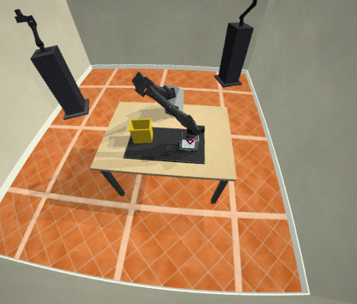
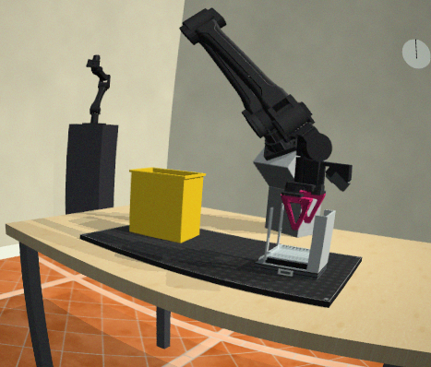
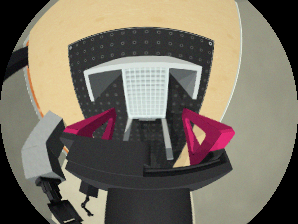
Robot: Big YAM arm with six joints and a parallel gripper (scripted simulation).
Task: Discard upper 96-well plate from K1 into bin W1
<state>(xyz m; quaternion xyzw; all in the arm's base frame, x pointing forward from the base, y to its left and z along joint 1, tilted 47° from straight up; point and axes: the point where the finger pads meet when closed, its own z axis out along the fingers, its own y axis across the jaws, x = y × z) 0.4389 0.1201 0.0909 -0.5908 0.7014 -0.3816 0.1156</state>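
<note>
Now: the white 96-well plate 10 mm behind my hand and 80 mm below it. From my hand the other things lie so: grey back wall: 20 mm ahead, 60 mm to the left, 30 mm below; dark plate: 10 mm behind, 90 mm below; yellow plastics bin W1: 230 mm behind, 370 mm to the right, 30 mm below.
</note>
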